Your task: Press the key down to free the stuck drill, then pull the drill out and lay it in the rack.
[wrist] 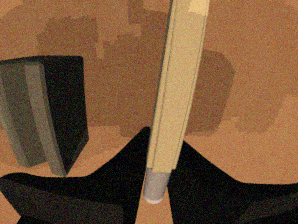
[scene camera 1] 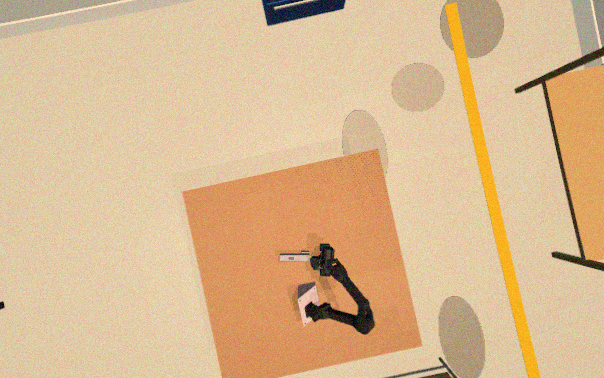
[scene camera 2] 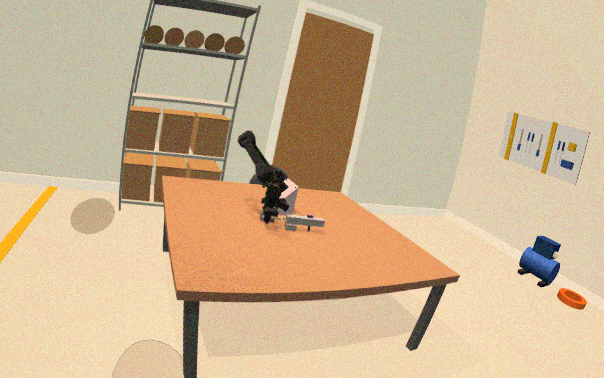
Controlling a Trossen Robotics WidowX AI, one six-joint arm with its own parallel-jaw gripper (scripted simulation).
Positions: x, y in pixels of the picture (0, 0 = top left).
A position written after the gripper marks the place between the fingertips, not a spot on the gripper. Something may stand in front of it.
The gripper (wrist: 156, 133) holds a drill.
